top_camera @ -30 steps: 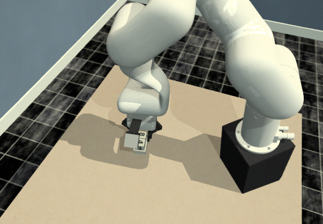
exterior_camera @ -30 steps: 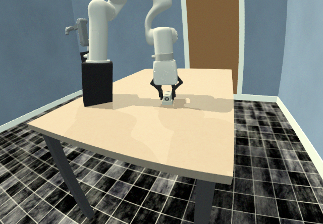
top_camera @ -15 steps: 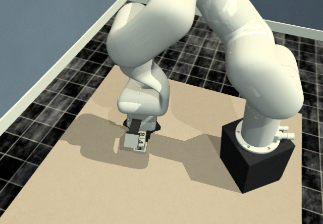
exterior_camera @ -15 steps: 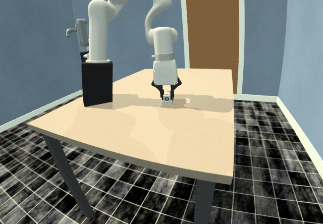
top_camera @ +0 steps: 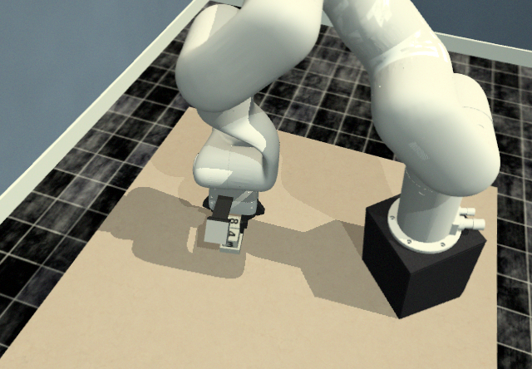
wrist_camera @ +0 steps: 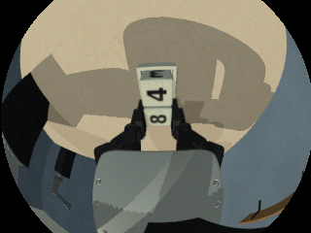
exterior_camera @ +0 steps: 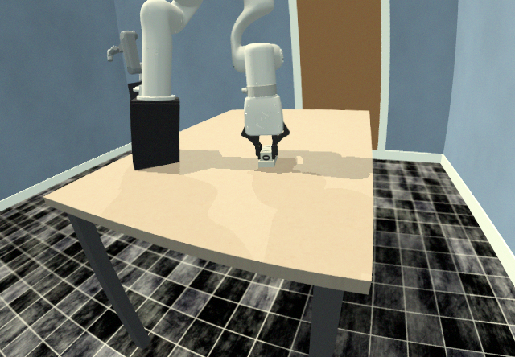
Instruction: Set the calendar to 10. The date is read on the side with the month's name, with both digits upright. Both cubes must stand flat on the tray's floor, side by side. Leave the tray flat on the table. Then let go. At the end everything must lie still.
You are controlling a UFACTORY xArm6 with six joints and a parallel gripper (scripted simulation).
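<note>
Now: hand 3 cm above the tray and 2 cm to the right of it. From my hand the other things lie so: white cube: 1 cm below.
</note>
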